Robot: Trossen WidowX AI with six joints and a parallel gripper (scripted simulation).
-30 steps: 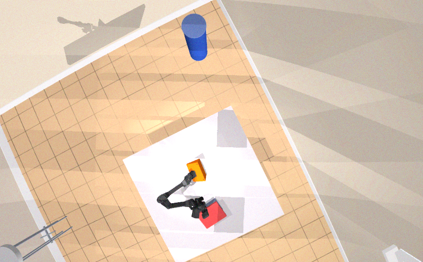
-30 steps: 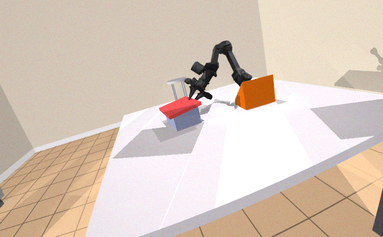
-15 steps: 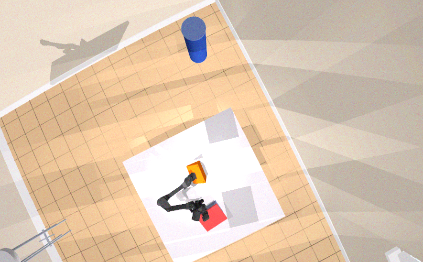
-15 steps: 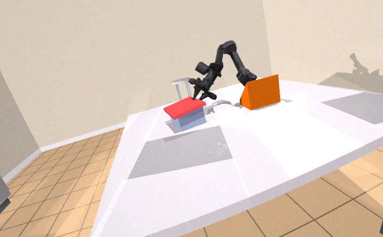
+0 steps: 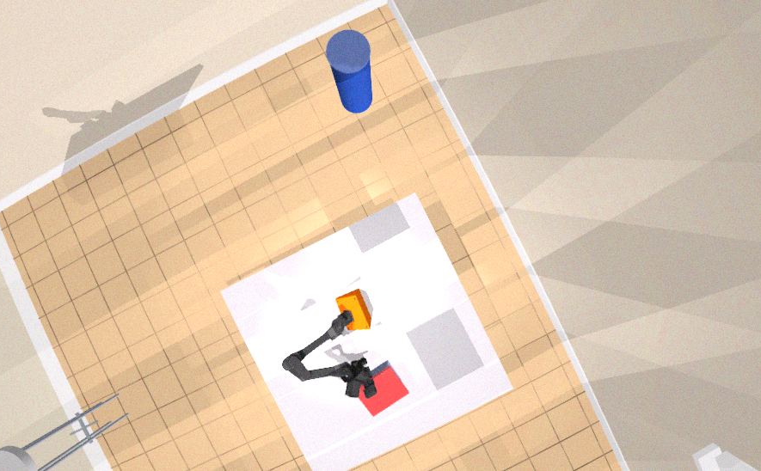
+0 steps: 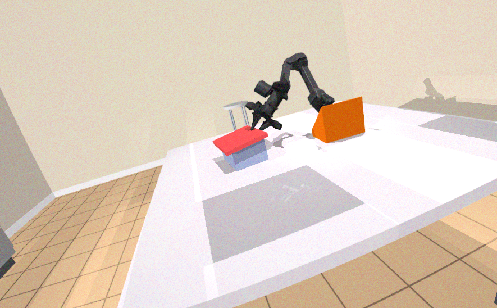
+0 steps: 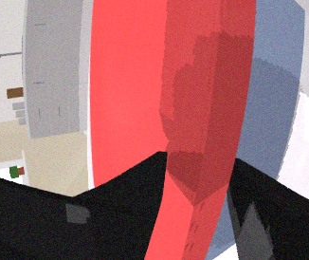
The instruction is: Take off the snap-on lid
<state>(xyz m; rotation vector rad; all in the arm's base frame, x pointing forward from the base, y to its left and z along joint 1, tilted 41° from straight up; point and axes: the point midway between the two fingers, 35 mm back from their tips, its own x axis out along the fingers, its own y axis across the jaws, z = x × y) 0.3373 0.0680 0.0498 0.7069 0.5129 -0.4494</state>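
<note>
My gripper tip is 70 mm short of the red lid and 20 mm to the right of it. The rest, counted from my gripper tip: storage box: 70 mm ahead, 20 mm to the left, 60 mm below.
</note>
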